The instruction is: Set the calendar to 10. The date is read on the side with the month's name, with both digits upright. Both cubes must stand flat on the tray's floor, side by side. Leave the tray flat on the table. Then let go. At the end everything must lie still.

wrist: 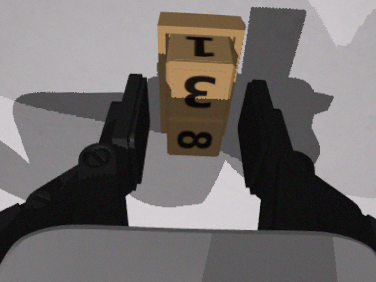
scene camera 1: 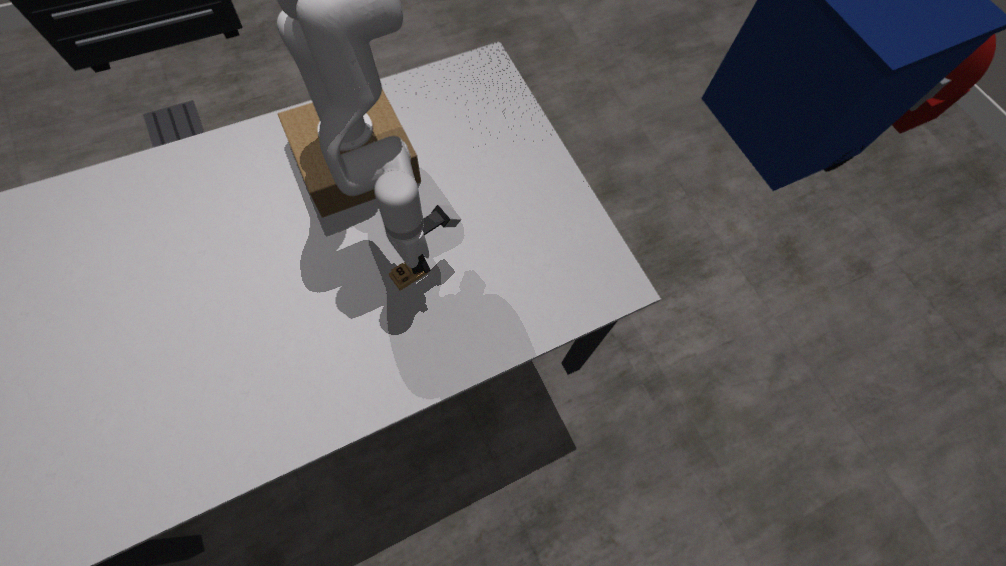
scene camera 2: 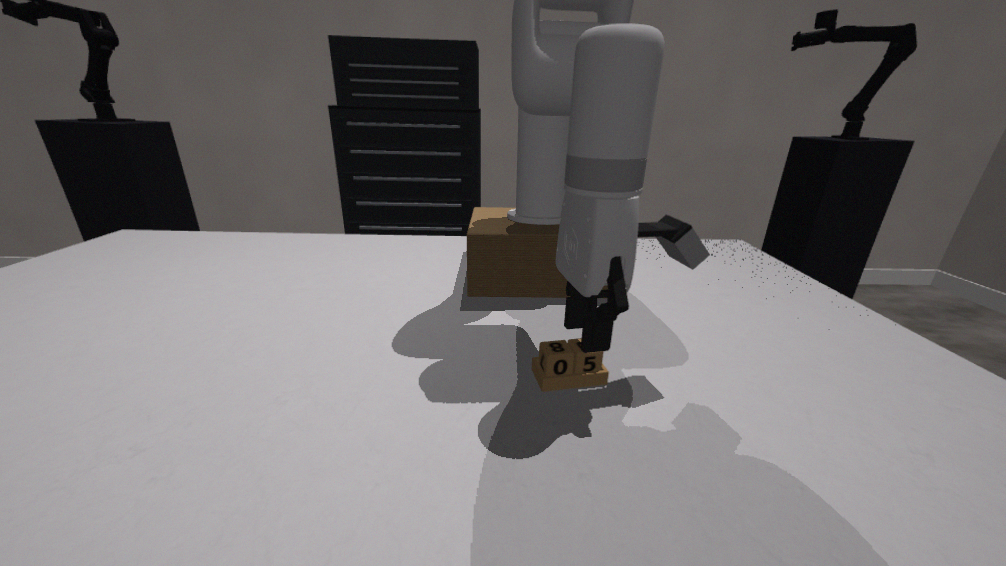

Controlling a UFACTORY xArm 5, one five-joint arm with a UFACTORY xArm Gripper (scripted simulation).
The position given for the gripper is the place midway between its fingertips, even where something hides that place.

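Observation:
The gripper (scene camera 2: 585, 338) appears in the scene; the wrist view shows the gripper (wrist: 195, 101) too, and so does scene camera 1, with the gripper (scene camera 1: 412, 261). The scene also has a cube (scene camera 2: 583, 362), another cube (scene camera 2: 555, 357) and a wooden tray (scene camera 2: 577, 380).

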